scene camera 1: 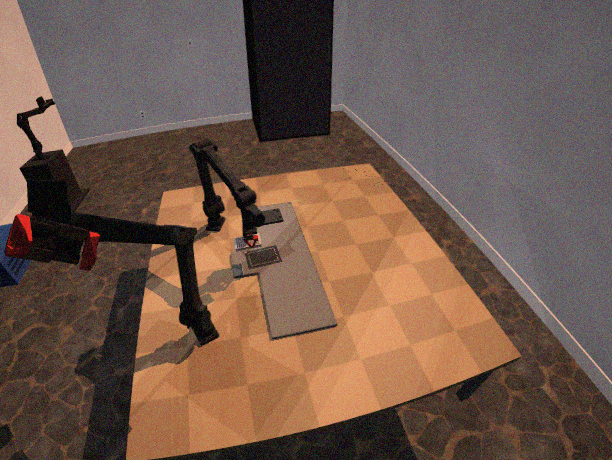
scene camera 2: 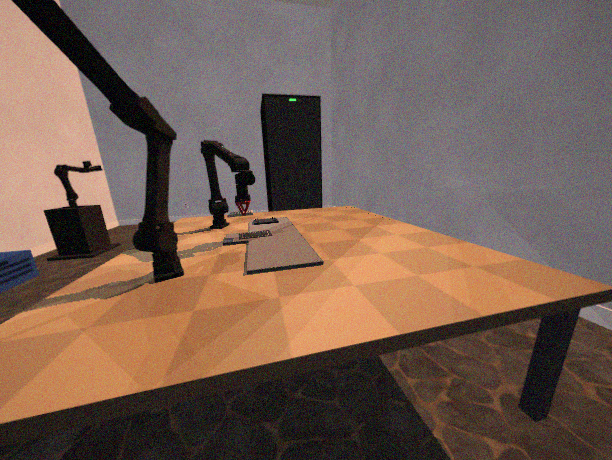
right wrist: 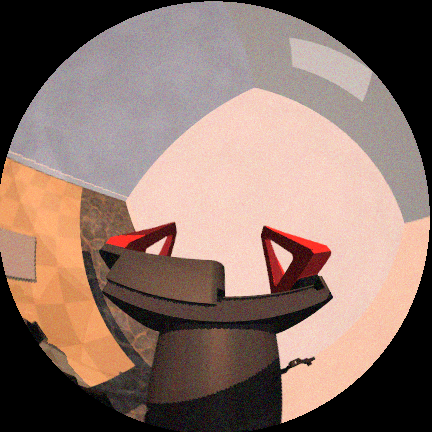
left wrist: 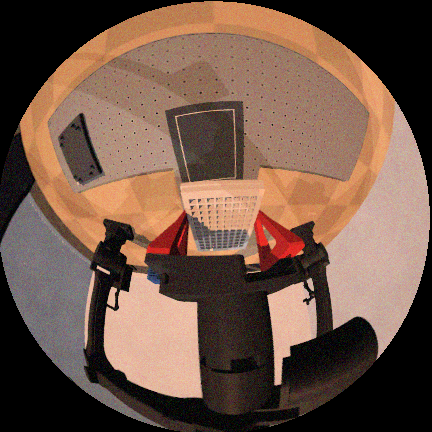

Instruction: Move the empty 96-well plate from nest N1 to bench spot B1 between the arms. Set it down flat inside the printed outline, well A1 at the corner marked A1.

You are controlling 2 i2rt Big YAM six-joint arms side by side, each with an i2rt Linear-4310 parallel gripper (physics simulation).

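Frame: origin at the left arm's base, x right, y ahead, z up, level; millimetres.
Seen in the pictures: left gripper, between the fingertips: (scene camera 1: 251, 242) (scene camera 2: 244, 214) (left wrist: 221, 211); right gripper, between the fingertips: (scene camera 1: 64, 254) (right wrist: 218, 228); left arm's base, origin of its link: (scene camera 1: 216, 224) (scene camera 2: 220, 226) (left wrist: 118, 228); right arm's base, origin of its link: (scene camera 1: 205, 331) (scene camera 2: 168, 273) (left wrist: 300, 229).
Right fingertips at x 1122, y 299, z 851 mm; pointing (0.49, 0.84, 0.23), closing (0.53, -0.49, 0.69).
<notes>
Pixels of each thing's top centre, then the offset from my right fingertips to it. "spot": a spot on its surface instead. Level surfaces: height alone.
- pale 96-well plate, centre of its top: (left wrist: 222, 229) (scene camera 1: 247, 240) (scene camera 2: 240, 212) dx -841, dy -16, dz -705 mm
- bench spot B1, a spot on its surface: (left wrist: 211, 145) (scene camera 1: 263, 257) (scene camera 2: 256, 234) spot: dx -871, dy +46, dz -837 mm
- Nest N1, centre of its top: (left wrist: 72, 155) (scene camera 1: 267, 214) (scene camera 2: 265, 218) dx -1199, dy +0, dz -817 mm
- grey perforated board, height of its surface: dz -838 mm
- checkered wooden table, height of its surface: dz -851 mm
- small grey-blue block, a spot on its surface: (scene camera 1: 237, 270) spot: dx -766, dy -65, dz -838 mm
The pale 96-well plate (scene camera 1: 241, 244) (scene camera 2: 232, 214) (left wrist: 222, 217) is between the red fingers of my left gripper (scene camera 1: 251, 241) (scene camera 2: 243, 209) (left wrist: 221, 211), which is shut on it. It is held roughly level, raised off the bench. In scene camera 1 it appears up and to the left of bench spot B1 (scene camera 1: 264, 257) (scene camera 2: 255, 234) (left wrist: 211, 145), a dark pad with a light printed outline. The plate hides the pad's near edge in the left wrist view. Corner A1 is too small to read. Nest N1 (scene camera 1: 272, 216) (scene camera 2: 265, 221) (left wrist: 80, 150) is empty. My right gripper (scene camera 1: 54, 246) (right wrist: 218, 228) is open and empty, away from the bench.
A grey perforated board (scene camera 1: 297, 295) (scene camera 2: 282, 257) (left wrist: 300, 115) lies on the checkered wooden table (scene camera 1: 400, 300) (scene camera 2: 350, 310). A small grey-blue block (scene camera 1: 237, 270) is beside B1's left side in scene camera 1. A tall dark cabinet (scene camera 1: 292, 70) (scene camera 2: 292, 150) stands behind the table.
</notes>
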